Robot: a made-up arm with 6 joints.
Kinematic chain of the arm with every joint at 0, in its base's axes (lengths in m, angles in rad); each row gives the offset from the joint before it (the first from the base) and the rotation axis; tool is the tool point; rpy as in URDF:
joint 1: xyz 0 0 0.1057 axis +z
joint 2: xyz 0 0 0 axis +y
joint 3: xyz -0.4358 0 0.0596 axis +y
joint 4: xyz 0.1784 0 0.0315 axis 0.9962 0 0.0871
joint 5: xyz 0 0 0 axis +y
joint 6: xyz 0.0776 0 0.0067 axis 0.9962 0 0.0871
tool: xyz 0 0 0 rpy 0 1.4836 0
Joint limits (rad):
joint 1: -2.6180..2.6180
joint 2: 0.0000..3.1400
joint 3: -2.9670..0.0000
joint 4: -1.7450..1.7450
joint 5: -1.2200..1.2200
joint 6: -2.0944..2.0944
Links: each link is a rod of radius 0.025 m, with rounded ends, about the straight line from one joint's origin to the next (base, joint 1, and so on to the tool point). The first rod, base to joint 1, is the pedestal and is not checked.
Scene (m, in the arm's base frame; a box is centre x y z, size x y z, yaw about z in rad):
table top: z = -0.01
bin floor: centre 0.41 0.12 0 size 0.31 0.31 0.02 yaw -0.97
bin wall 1: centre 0.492 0 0.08 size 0.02 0.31 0.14 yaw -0.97
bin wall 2: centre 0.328 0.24 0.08 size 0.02 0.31 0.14 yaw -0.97
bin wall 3: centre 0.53 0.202 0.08 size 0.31 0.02 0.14 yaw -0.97
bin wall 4: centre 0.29 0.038 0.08 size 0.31 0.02 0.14 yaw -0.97
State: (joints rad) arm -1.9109 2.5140 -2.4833 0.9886 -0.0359 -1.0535
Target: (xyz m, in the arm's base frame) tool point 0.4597 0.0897 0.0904
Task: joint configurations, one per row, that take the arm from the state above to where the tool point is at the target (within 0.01 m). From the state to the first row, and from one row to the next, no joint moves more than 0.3 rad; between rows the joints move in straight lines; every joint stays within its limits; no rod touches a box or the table.
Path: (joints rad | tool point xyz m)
1: -1.6192 2.4608 -2.3171 0.9821 0.0374 -1.0535 | -0.0282 -0.6342 0.3333
2: -1.3276 2.4077 -2.1510 0.9755 0.1107 -1.0535 | 0.1562 -0.5996 0.3206
3: -1.0359 2.3545 -1.9848 0.9690 0.1840 -1.0535 | 0.3154 -0.5092 0.3081
4: -0.7443 2.3014 -1.8187 0.9625 0.2574 -1.0535 | 0.4325 -0.3761 0.2961
5: -0.4526 2.2482 -1.6525 0.9559 0.3307 -1.0535 | 0.4966 -0.2184 0.2853
6: -0.1609 2.1951 -1.4863 0.9494 0.4040 -1.0535 | 0.5043 -0.0566 0.2760
7: 0.1307 2.1419 -1.3202 0.9429 0.4773 -1.0535 | 0.4597 0.0897 0.2690
8: 0.1310 2.3132 -1.2606 0.9358 0.4780 -1.0535 | 0.4682 0.0908 0.1782
9: 0.1312 2.4844 -1.2011 0.9288 0.4787 -1.0535 | 0.4597 0.0897 0.0904

